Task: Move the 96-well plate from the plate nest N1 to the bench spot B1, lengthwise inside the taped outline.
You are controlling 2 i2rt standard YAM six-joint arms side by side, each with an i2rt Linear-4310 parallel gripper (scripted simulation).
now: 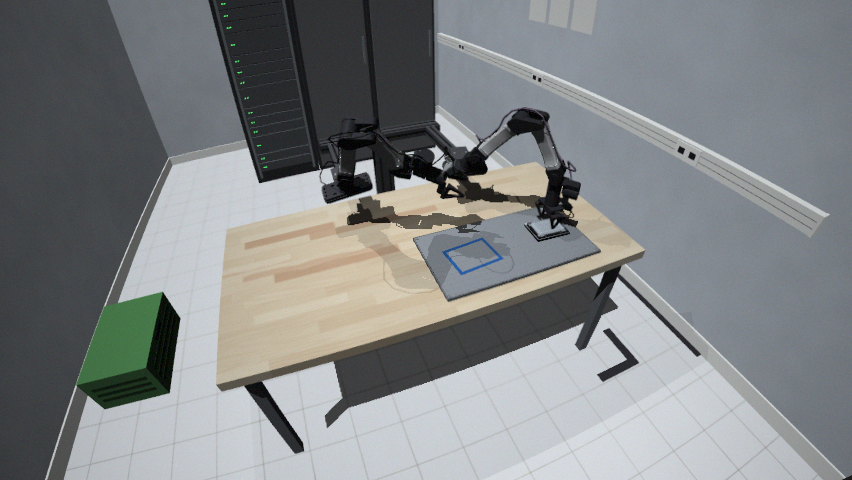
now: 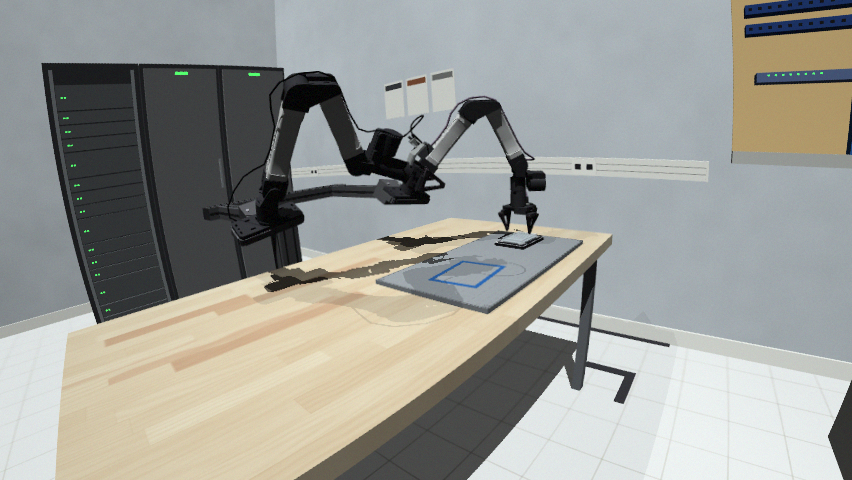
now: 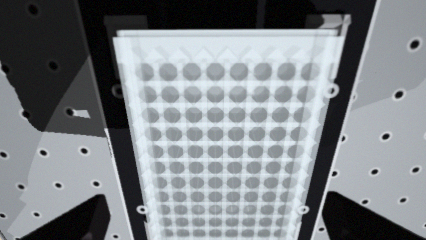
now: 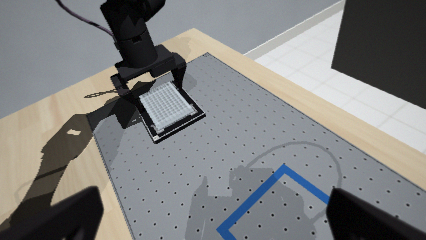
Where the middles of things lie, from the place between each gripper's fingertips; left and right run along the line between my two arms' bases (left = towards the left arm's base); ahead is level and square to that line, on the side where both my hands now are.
The clear 96-well plate (image 3: 223, 159) lies 3 cm below my left hand (image 2: 518, 232). Round my left hand: black plate nest (image 3: 114, 109) 4 cm below.
Now: the clear 96-well plate 380 mm to the left of my right hand (image 2: 439, 181), 250 mm below it and 50 mm ahead of it. Round my right hand: black plate nest (380 mm to the left, 260 mm below, 50 mm ahead).
